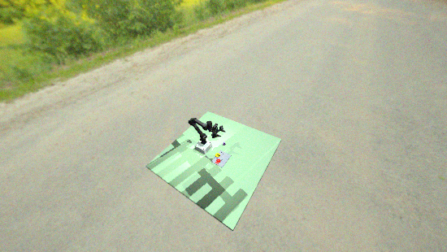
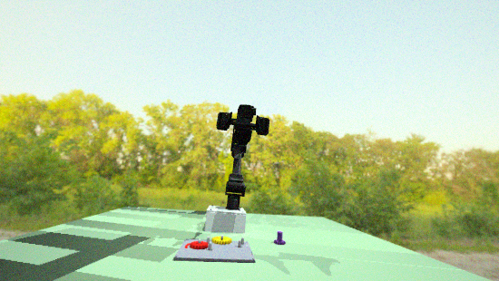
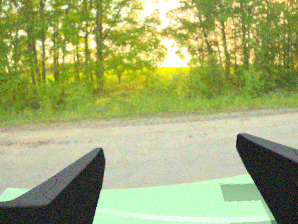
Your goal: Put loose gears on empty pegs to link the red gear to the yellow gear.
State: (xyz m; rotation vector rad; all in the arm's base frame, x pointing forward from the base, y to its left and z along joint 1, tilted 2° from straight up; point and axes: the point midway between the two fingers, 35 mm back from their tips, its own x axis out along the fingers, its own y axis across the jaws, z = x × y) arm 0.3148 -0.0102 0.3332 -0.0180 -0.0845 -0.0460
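My gripper tip is 40 cm above the purple gear, 17 cm to the right of it and 13 cm past it. From my gripper tip the other things lie so: grey board (41 cm below, 5 cm to the right, 3 cm behind); red gear (40 cm below, 10 cm to the right, 4 cm behind); yellow gear (40 cm below, 10 cm behind, 4 cm to the right).
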